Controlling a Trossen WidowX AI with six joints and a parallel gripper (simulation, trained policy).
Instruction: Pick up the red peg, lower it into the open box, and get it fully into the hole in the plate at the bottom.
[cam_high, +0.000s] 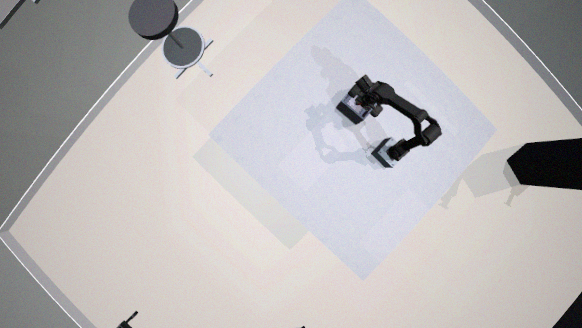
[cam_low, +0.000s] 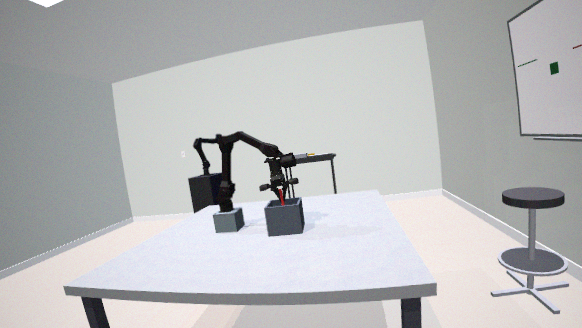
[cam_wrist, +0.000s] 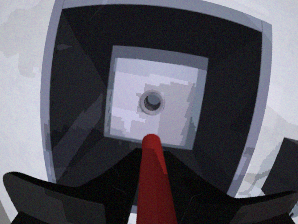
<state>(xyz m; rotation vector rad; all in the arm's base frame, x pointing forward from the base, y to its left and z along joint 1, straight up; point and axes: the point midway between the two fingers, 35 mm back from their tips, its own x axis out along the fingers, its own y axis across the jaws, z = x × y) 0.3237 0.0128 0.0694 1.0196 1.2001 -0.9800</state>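
Right now my gripper tip is 2 cm below the red peg.
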